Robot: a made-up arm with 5 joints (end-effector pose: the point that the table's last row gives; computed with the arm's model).
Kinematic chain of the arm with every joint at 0, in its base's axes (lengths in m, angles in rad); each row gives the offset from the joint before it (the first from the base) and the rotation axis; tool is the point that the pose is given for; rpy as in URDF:
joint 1: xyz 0 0 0.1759 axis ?
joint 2: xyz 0 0 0 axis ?
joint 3: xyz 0.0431 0 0.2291 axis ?
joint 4: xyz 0.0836 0 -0.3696 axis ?
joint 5: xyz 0.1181 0 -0.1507 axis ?
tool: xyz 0 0 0 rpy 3.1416 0 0
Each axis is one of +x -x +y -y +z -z.
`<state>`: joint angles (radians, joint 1 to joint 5).
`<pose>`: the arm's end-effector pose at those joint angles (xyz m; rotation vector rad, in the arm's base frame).
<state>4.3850 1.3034 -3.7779 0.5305 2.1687</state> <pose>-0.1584 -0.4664 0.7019 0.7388 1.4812 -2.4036</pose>
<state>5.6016 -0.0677 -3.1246 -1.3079 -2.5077</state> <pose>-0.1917 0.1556 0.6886 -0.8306 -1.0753 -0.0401</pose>
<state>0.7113 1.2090 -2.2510 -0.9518 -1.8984</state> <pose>0.5149 0.4438 0.2720 0.3497 1.2838 1.7062</pose>
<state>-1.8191 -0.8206 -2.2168 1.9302 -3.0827</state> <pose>-0.0012 -0.0045 0.7782 1.7911 1.3108 -1.0574</pose>
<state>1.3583 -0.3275 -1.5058 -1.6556 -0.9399</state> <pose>0.0295 0.1369 0.6848 0.1972 0.4396 -2.6867</pose>
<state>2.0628 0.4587 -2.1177 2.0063 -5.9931</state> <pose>-0.2648 0.4941 0.2962 1.7796 2.1808 -0.1897</pose>
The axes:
joint 1: +z
joint 2: +y
joint 3: +y
joint 4: +y
joint 5: -z

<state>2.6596 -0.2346 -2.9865 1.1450 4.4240</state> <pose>0.0437 -0.0229 0.9468 0.8418 -1.0229 -2.0693</pose>
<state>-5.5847 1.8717 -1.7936 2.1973 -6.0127</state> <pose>0.0530 0.0445 -0.3005 1.0266 0.2231 -2.0107</pose>
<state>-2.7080 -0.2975 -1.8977 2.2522 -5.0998</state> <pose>-0.3034 -0.1405 0.5343 1.1357 2.8862 0.0639</pose>
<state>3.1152 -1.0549 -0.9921 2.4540 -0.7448</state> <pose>-0.1609 0.0042 0.3850 -0.9690 2.5806 -0.2140</pose>
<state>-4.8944 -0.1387 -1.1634 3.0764 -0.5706</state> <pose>0.0395 0.2145 0.3060 0.9305 1.3864 -1.8803</pose>
